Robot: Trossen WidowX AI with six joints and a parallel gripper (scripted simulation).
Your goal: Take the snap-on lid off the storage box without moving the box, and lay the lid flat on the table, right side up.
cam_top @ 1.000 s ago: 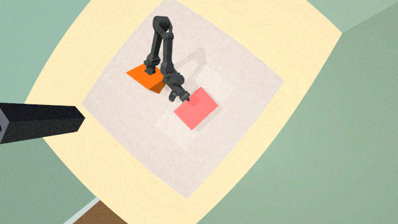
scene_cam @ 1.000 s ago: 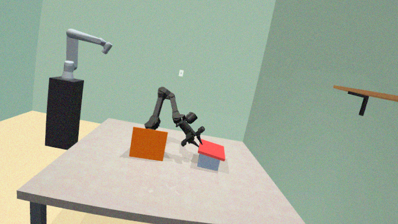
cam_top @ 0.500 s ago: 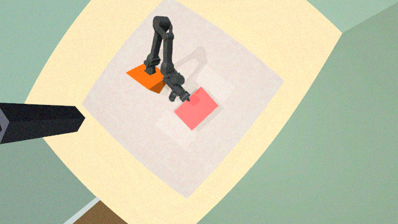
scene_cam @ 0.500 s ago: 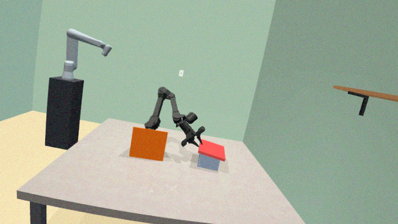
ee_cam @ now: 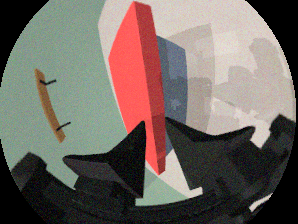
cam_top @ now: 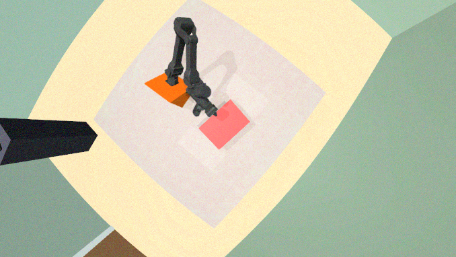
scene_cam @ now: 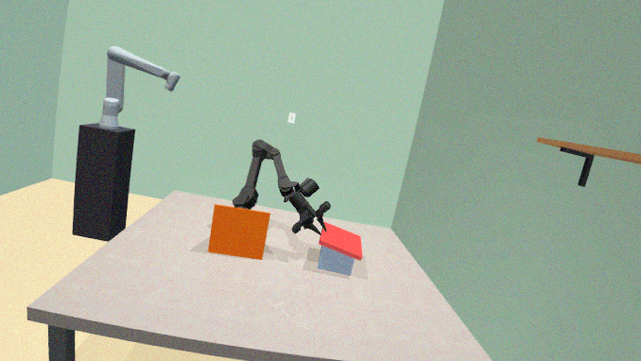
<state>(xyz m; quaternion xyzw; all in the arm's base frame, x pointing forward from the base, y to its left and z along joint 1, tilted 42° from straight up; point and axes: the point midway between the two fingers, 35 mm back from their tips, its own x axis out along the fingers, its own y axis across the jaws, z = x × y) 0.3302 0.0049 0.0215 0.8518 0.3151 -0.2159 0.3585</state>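
My gripper tip is 8 cm short of the red lid, 1 cm to the left of it and 1 cm above it. From my gripper tip the other things lie so: storage box 7 cm below, 7 cm ahead, 1 cm to the right.
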